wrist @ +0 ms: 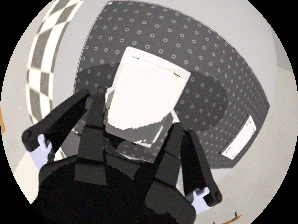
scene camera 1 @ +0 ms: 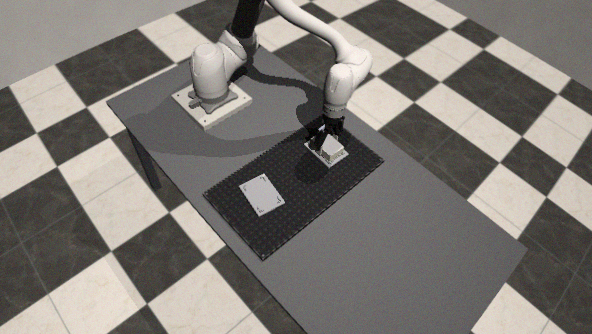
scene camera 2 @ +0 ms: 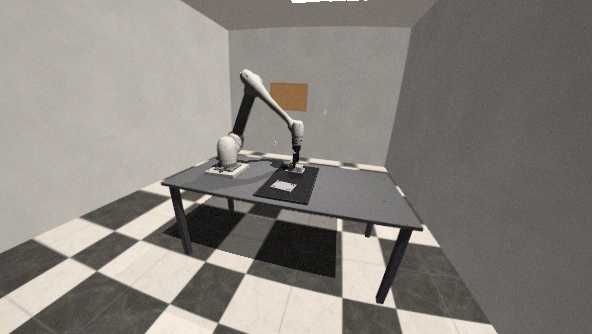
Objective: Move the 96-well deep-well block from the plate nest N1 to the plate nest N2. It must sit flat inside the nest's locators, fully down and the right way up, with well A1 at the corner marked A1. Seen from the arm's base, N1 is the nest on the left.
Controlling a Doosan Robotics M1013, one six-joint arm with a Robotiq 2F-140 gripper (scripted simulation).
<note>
I see my gripper (wrist: 141,100) and a white 96-well deep-well block (wrist: 145,94).
</note>
